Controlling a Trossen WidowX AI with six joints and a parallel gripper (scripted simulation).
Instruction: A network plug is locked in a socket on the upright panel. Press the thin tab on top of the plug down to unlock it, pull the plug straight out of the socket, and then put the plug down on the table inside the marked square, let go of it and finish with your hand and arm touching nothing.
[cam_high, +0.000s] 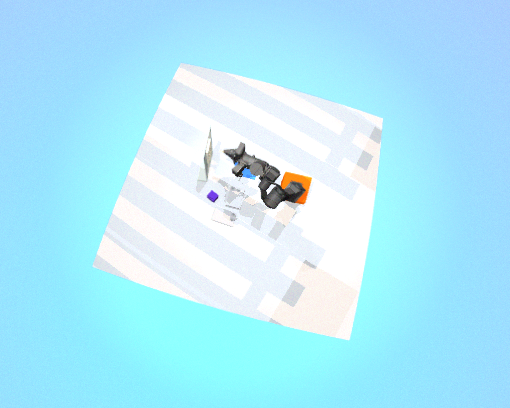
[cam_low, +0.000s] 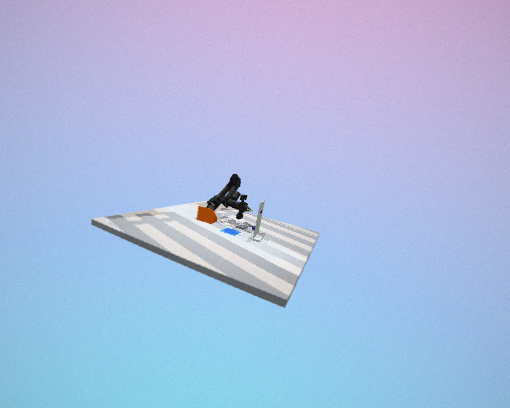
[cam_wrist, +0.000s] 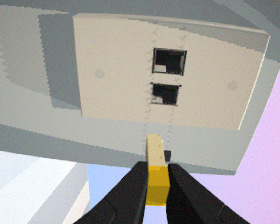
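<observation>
Right now my gripper tip is 190 mm above the blue marked square, 110 mm past it and 40 mm to the left of it. The rest, counted from my gripper tip: yellow network plug right at my gripper tip; purple cube 180 mm below, 170 mm to the left, 10 mm ahead; cream panel 80 mm ahead, 70 mm below, 20 mm to the left.
</observation>
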